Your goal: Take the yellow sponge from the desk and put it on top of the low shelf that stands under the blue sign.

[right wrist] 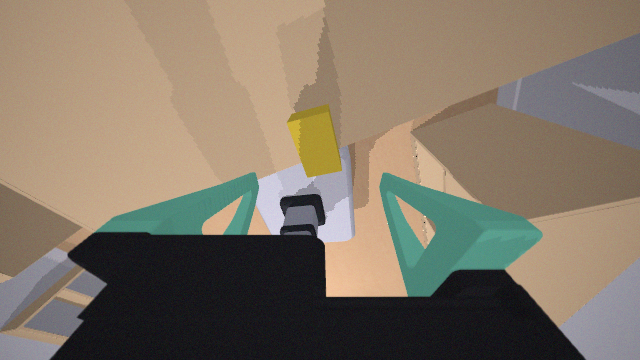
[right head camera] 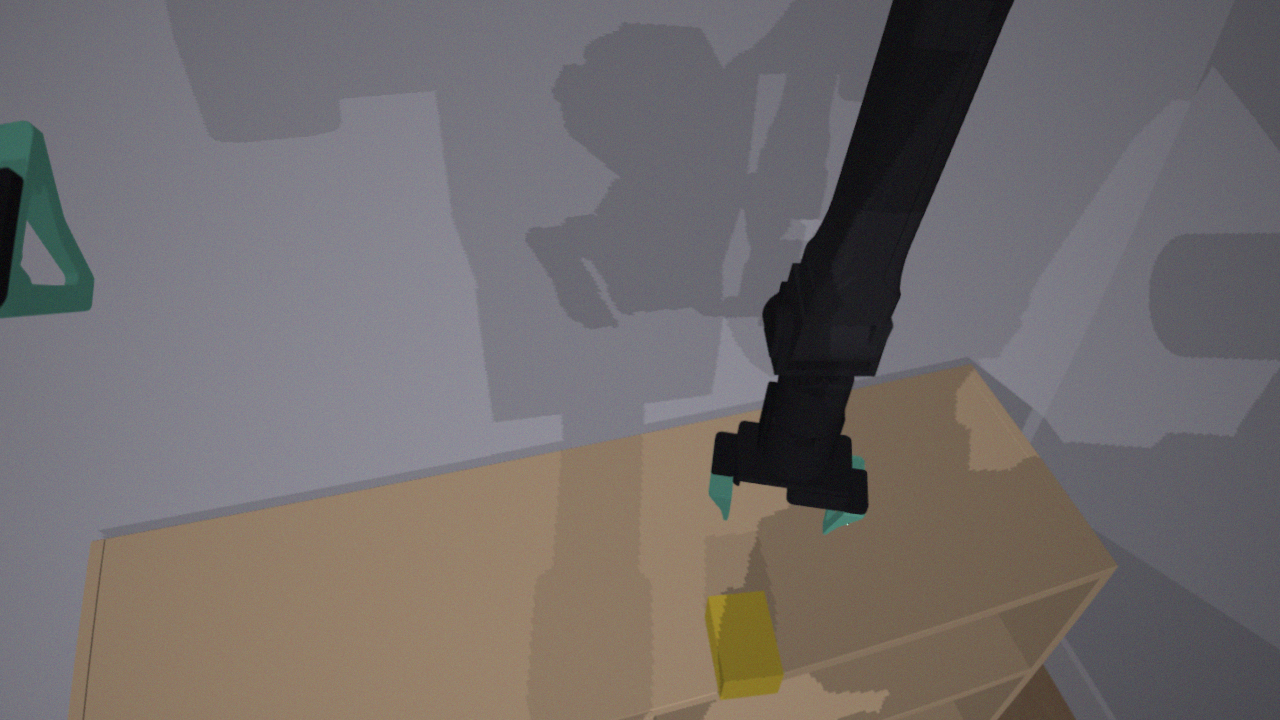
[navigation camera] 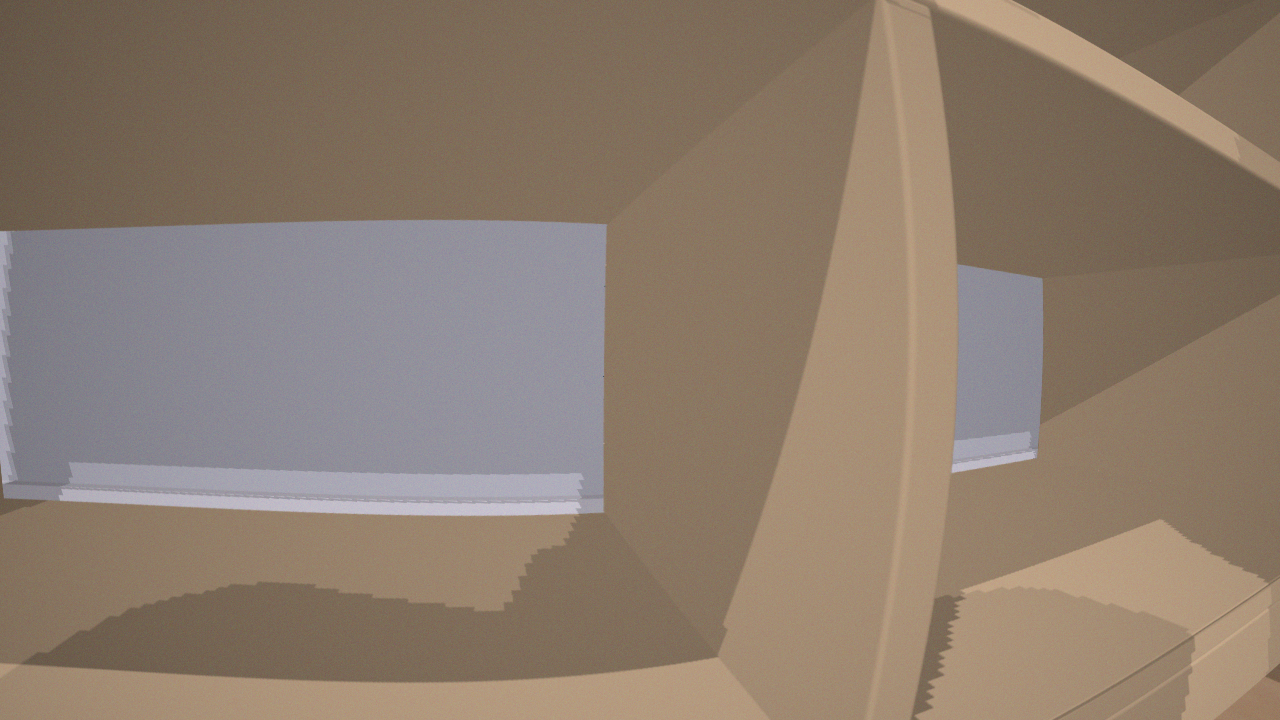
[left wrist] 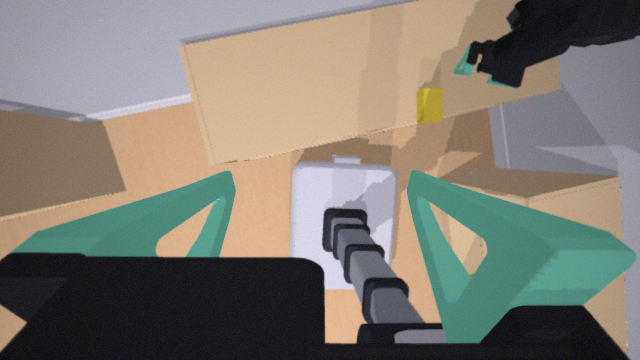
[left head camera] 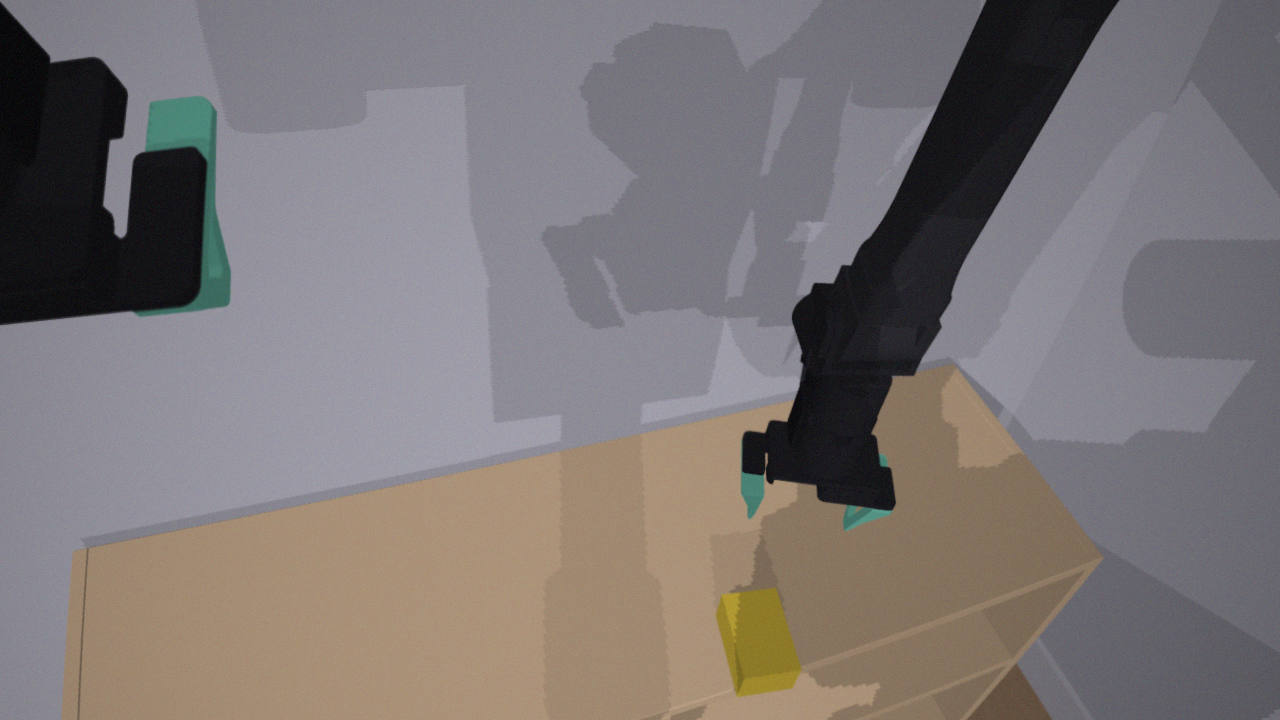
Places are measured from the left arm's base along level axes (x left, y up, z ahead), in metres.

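Where they show: left gripper, fingertip midpoint: (left wrist: pixel 320 180) (left head camera: pixel 102 301); right gripper, fingertip midpoint: (right wrist: pixel 319 179) (right head camera: pixel 775 522) (left wrist: pixel 471 76) (left head camera: pixel 797 519).
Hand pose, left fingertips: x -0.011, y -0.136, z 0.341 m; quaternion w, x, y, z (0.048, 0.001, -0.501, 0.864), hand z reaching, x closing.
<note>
Things, the pixels of their top centre, and the offset from my left fingertips. Level surfaces: height alone.
- yellow sponge at its top centre: (right head camera: pixel 744 634) (left head camera: pixel 760 631) (right wrist: pixel 316 148) (left wrist: pixel 433 104) dy -0.618, dx -0.394, dz +0.190 m
- low wooden shelf at its surface level: dy -0.663 m
- shelf's upright divider at its top centre: (navigation camera: pixel 691 163) dy -0.948, dx -0.243, dz +0.303 m
The yellow sponge (left head camera: pixel 765 635) (right head camera: pixel 747 640) (left wrist: pixel 431 105) (right wrist: pixel 320 145) lies on top of the low wooden shelf (left head camera: pixel 358 582) (right head camera: pixel 358 582) (left wrist: pixel 290 75) (right wrist: pixel 90 100), at its front edge. My right gripper (left head camera: pixel 798 521) (right head camera: pixel 775 524) (left wrist: pixel 471 76) (right wrist: pixel 319 179) is open and empty, above the shelf top and apart from the sponge, farther back in the head views. My left gripper (left wrist: pixel 320 180) is open and empty, away from the shelf at the left of the head views. The blue sign does not show.
A grey wall (left head camera: pixel 358 268) (right head camera: pixel 340 286) stands behind the shelf. My white base (left wrist: pixel 310 200) (right wrist: pixel 342 210) is in front of it. Other wooden furniture (left wrist: pixel 575 215) (right wrist: pixel 525 165) stands at the right in the wrist views. The navigation camera faces the shelf's upright divider (navigation camera: pixel 930 358) closely.
</note>
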